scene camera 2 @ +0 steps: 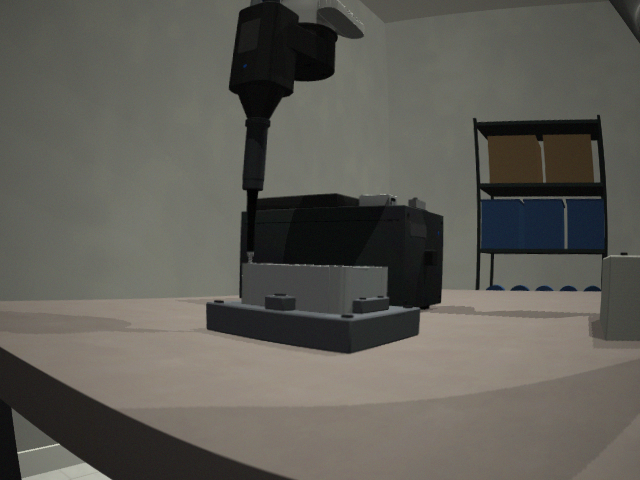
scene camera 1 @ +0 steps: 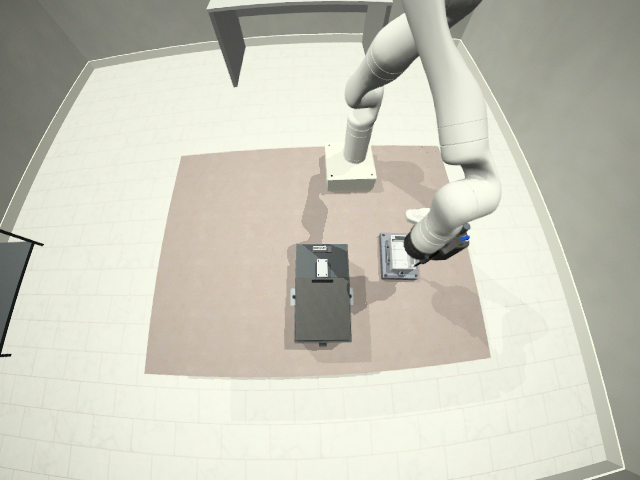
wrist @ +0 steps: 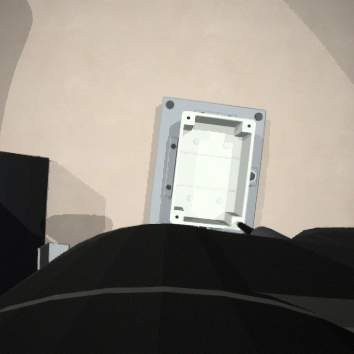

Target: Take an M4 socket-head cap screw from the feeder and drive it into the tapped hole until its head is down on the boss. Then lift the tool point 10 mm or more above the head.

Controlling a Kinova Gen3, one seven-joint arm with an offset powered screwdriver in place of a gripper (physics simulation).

I see a grey fixture plate point(wrist: 169, 122).
